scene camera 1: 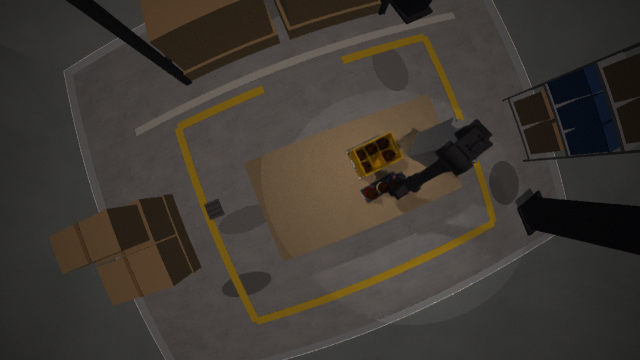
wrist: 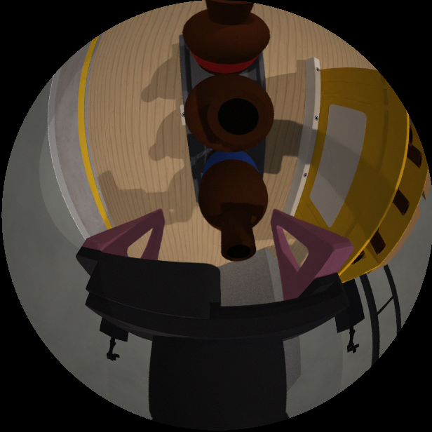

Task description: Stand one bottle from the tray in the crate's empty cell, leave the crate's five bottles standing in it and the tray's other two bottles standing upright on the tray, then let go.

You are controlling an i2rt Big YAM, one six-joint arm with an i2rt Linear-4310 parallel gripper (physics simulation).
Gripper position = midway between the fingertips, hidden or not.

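A blue-banded bottle (wrist: 232, 197) and a cream-banded bottle (wrist: 228, 112) can be seen, together with the gripper (wrist: 217, 214).
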